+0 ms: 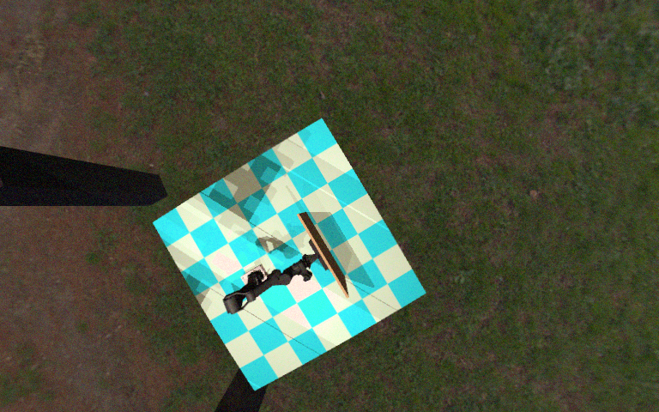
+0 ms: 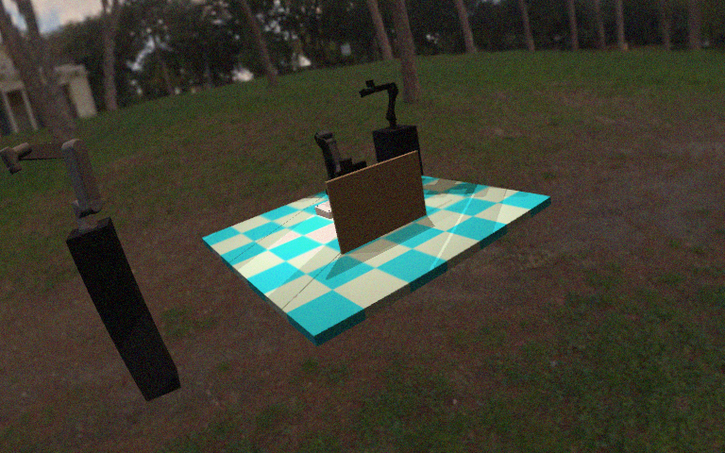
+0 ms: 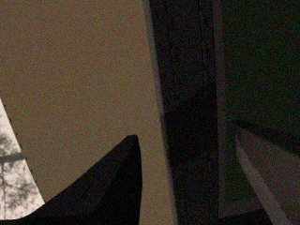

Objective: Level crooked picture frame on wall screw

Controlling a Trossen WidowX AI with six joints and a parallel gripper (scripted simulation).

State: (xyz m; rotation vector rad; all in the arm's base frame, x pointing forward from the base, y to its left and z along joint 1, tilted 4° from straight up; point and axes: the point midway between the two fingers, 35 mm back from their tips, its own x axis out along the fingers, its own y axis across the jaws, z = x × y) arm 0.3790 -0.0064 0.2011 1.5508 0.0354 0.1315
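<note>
My gripper tip is 1 cm short of the picture frame and 5 cm above it. Also, from my gripper tip: wall panel 2 cm ahead, 6 cm below.
</note>
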